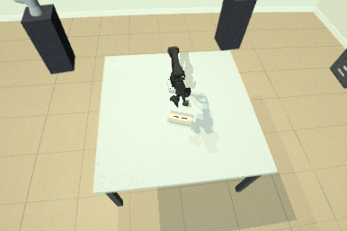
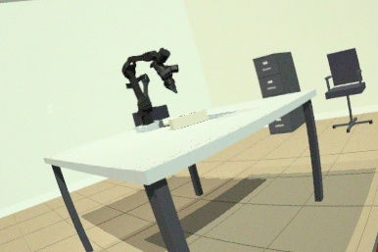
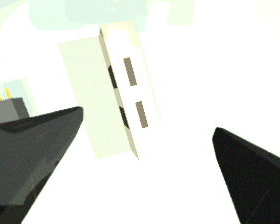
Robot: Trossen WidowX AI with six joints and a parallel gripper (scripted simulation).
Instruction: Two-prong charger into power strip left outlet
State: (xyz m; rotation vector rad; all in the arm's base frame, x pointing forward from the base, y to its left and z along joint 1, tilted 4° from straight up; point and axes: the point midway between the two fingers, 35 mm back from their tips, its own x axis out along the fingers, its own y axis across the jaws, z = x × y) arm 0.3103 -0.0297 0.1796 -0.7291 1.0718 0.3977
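My gripper tip is now 110 mm past the black two-prong charger, 100 mm to the right of it and 170 mm above it.
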